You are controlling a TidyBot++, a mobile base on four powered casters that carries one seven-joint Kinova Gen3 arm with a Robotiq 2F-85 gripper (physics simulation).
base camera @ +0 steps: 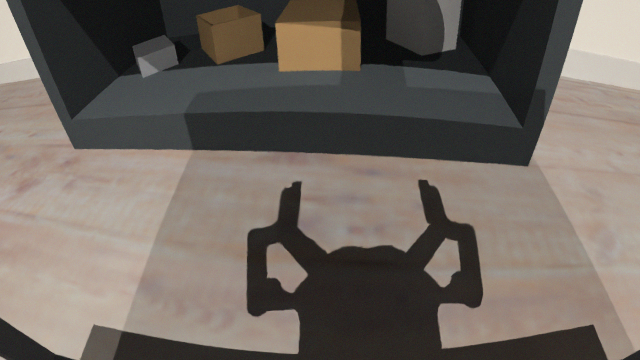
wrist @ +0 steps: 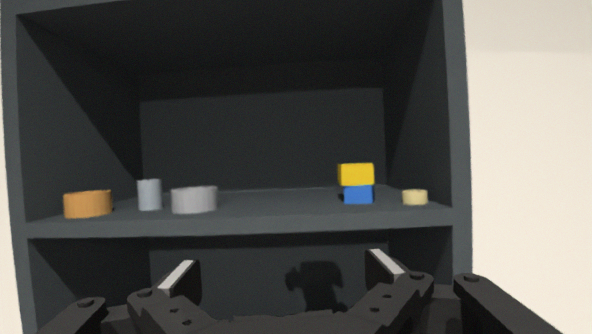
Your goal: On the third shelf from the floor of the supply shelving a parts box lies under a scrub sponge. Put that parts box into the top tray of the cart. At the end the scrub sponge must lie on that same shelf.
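Observation:
The blue parts box (wrist: 358,194) sits towards the right of the third shelf (wrist: 240,226) in the wrist view. The yellow scrub sponge (wrist: 356,174) lies flat on top of it and reaches slightly past its left side. My gripper (wrist: 283,273) is open, its fingers wide apart with nothing between them. It is in front of the shelving, with its fingertips showing below the shelf's front edge and the box to the upper right, apart from them. The cart does not show in either view.
On the same shelf are an orange cylinder (wrist: 88,204), a grey-blue can (wrist: 149,194), a grey round tin (wrist: 194,199) and a small cream disc (wrist: 415,197) right of the box. Brown boxes (base camera: 231,37) (base camera: 318,46) and grey blocks (base camera: 156,55) (base camera: 451,25) stand on the bottom shelf.

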